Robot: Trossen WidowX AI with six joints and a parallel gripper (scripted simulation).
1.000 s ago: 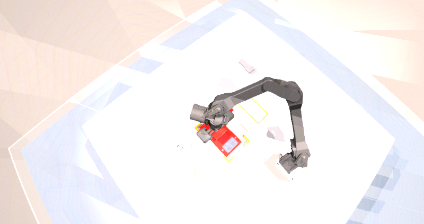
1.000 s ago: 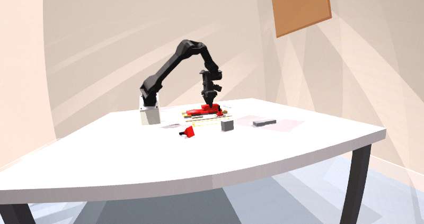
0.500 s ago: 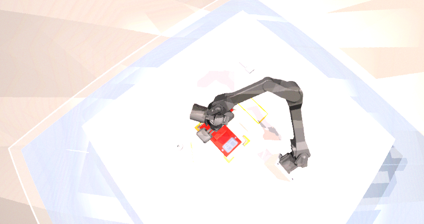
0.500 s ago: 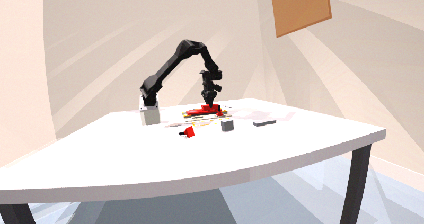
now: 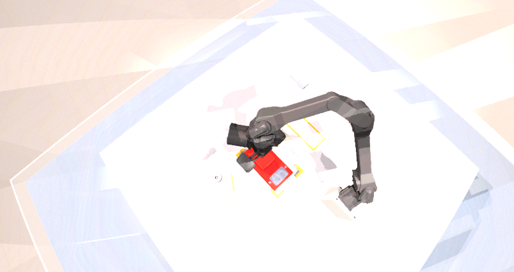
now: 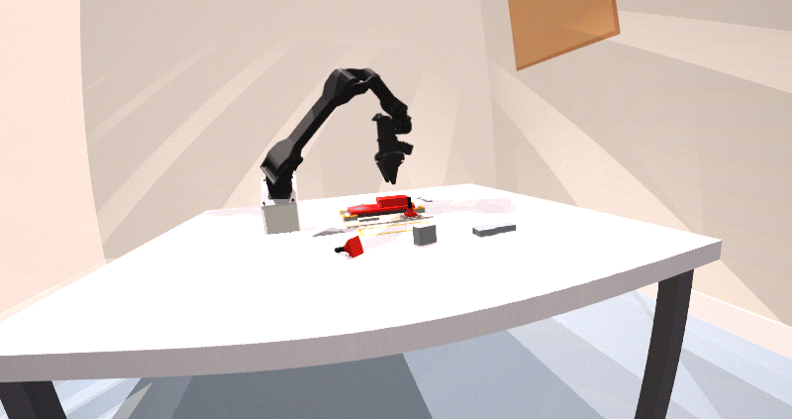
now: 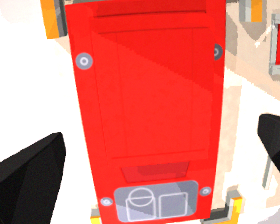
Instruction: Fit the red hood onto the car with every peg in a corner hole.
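Right now the red hood is 50 mm below my gripper tip.
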